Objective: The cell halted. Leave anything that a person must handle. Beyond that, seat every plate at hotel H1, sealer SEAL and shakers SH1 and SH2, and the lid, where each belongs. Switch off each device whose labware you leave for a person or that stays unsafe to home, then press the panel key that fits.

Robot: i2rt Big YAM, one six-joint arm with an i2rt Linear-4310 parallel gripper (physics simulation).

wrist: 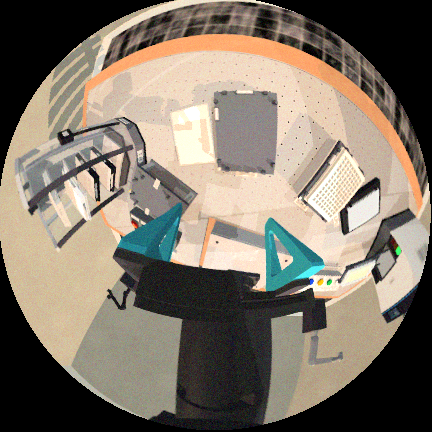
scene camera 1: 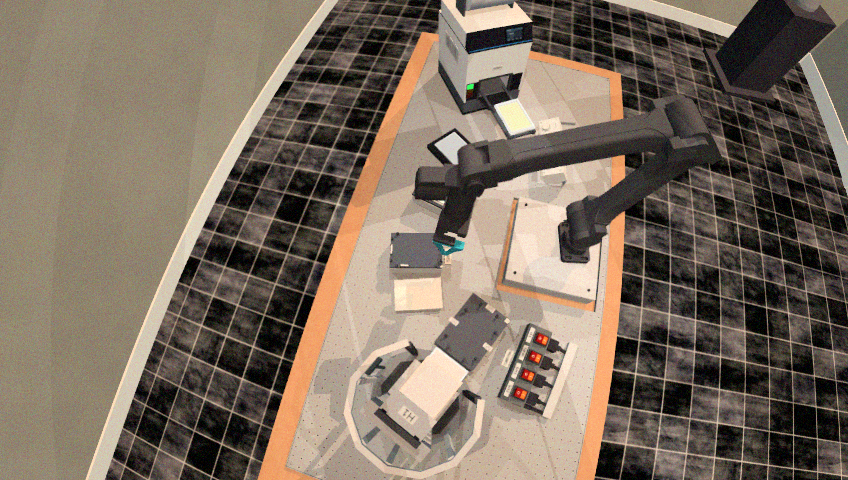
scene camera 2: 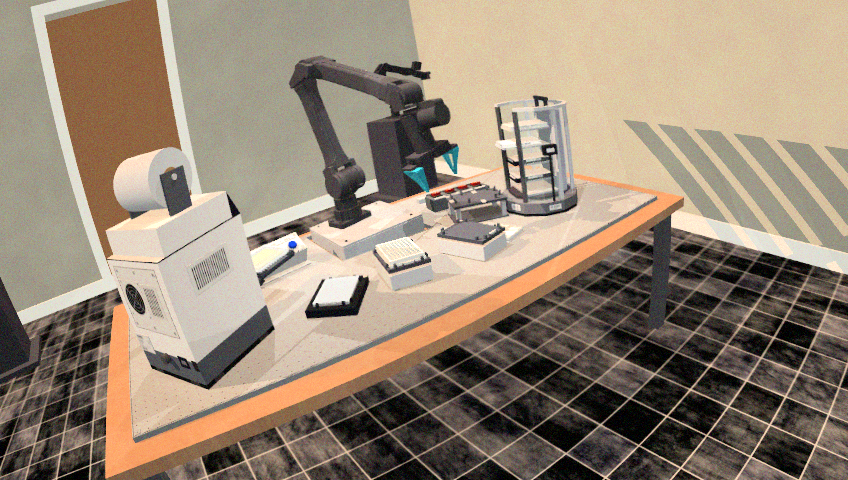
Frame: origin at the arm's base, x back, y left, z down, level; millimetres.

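Seen in the pictures: gripper, fingertip midpoint: (wrist: 226, 214) (scene camera 1: 448, 238) (scene camera 2: 442, 183); arm's base, link origin: (scene camera 1: 572, 243) (scene camera 2: 350, 220).
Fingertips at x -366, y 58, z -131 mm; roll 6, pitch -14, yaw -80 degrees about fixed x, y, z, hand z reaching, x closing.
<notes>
Pixels of each thing's top centre, then the offset from my fingertips to it. "spot": a spot on its surface instead.
- bare dark-topped device, surface spot: (wrist: 245, 131) (scene camera 2: 470, 230) (scene camera 1: 416, 250) spot: dz +114, dx -82, dy -6 mm
- white welled plate, top centre: (wrist: 338, 188) (scene camera 2: 399, 248) dz +100, dx -24, dy -194 mm
- white piece, top centre: (scene camera 2: 336, 289) (scene camera 1: 457, 150) (wrist: 364, 210) dz +141, dx +18, dy -362 mm
- sealer, top centre: (scene camera 2: 149, 151) dz -287, dx +87, dy -694 mm
- yellow-topped plate, top centre: (scene camera 2: 260, 254) (scene camera 1: 514, 114) (wrist: 358, 276) dz +53, dx +195, dy -455 mm
- pale flat slab, top centre: (wrist: 191, 135) (scene camera 2: 496, 229) (scene camera 1: 418, 293) dz +155, dx -72, dy +106 mm
- second dark-topped unit, top centre: (scene camera 1: 473, 330) (wrist: 149, 203) (scene camera 2: 475, 191) dz +93, dx +77, dy +206 mm
- button panel, top centre: (scene camera 2: 265, 246) (scene camera 1: 556, 142) (wrist: 321, 288) dz +86, dx +331, dy -381 mm
My gripper (scene camera 1: 449, 246) (scene camera 2: 441, 181) (wrist: 226, 214) is open and empty, above the table near a bare dark-topped device (scene camera 1: 414, 249) (scene camera 2: 471, 230) (wrist: 245, 131). A white welled plate (scene camera 2: 404, 252) (wrist: 335, 187) sits on another device; the arm mostly hides it in scene camera 1. A white piece (scene camera 1: 449, 144) (scene camera 2: 338, 291) (wrist: 363, 210) lies in a black tray. The sealer (scene camera 1: 455, 59) (scene camera 2: 196, 285) has a yellow-topped plate (scene camera 1: 514, 115) (wrist: 357, 272) on its carrier. Hotel H1 (scene camera 2: 517, 154) holds plates on shelves; one white plate (scene camera 2: 516, 143) juts out. SH1 and SH2 labels are unreadable.
A pale flat slab (scene camera 1: 418, 294) (wrist: 194, 135) lies beside the bare device. A second dark-topped unit (scene camera 1: 473, 331) (scene camera 2: 479, 197) (wrist: 155, 192) adjoins the hotel. A box of red switches (scene camera 1: 523, 356) and a button panel (scene camera 1: 553, 177) (wrist: 320, 282) stand on the arm-base side.
</notes>
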